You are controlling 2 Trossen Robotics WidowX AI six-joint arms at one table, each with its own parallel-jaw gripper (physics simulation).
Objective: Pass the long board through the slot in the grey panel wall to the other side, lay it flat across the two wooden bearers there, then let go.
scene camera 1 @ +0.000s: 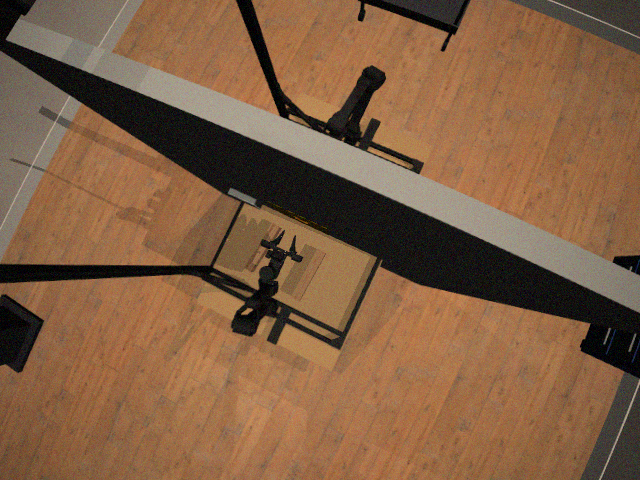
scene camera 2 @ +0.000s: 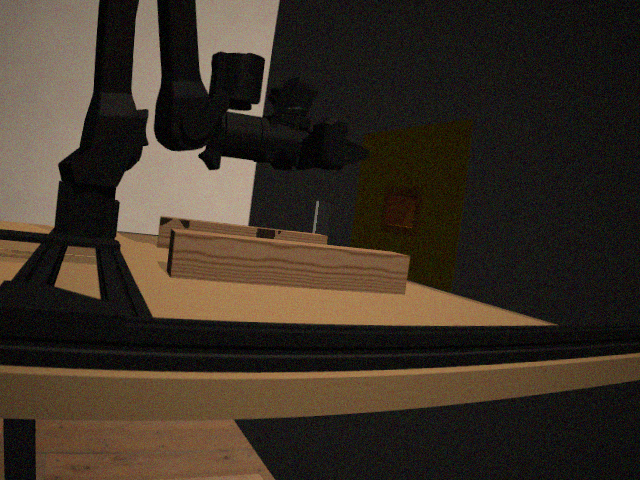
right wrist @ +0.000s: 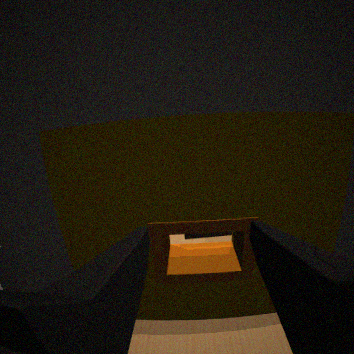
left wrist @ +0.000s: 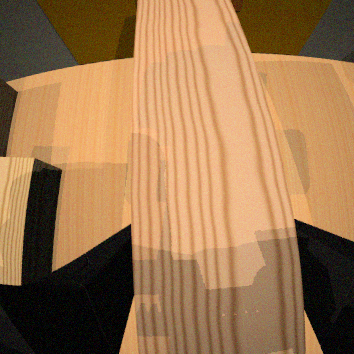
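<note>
The long board (left wrist: pixel 210 125) is wood-grained and runs up the left wrist view towards the yellow panel. My left gripper (left wrist: pixel 208 227) is shut on it; the board's far end is out of view. The slot's brown frame (right wrist: pixel 159 250) (scene camera 2: pixel 387 210) sits in the grey wall (right wrist: pixel 175 60) (scene camera 2: pixel 542 180). A dark bar (right wrist: pixel 207 235) shows through its opening; I cannot tell what it is. My right gripper (scene camera 1: pixel 287 235) (scene camera 2: pixel 366 151) (right wrist: pixel 199 232) is open and empty, above the bearers and facing the slot. The near bearer (scene camera 2: pixel 289 260) and far bearer (scene camera 2: pixel 206 227) stand apart, with no board on them.
A yellow panel (scene camera 2: pixel 439 165) (right wrist: pixel 200 170) surrounds the slot. In the left wrist view, a light wooden block (left wrist: pixel 15 220) stands left of the board. The left arm (scene camera 1: pixel 356 108) is beyond the wall in scene camera 1. A small grey block (scene camera 1: pixel 242 197) is at the table's corner.
</note>
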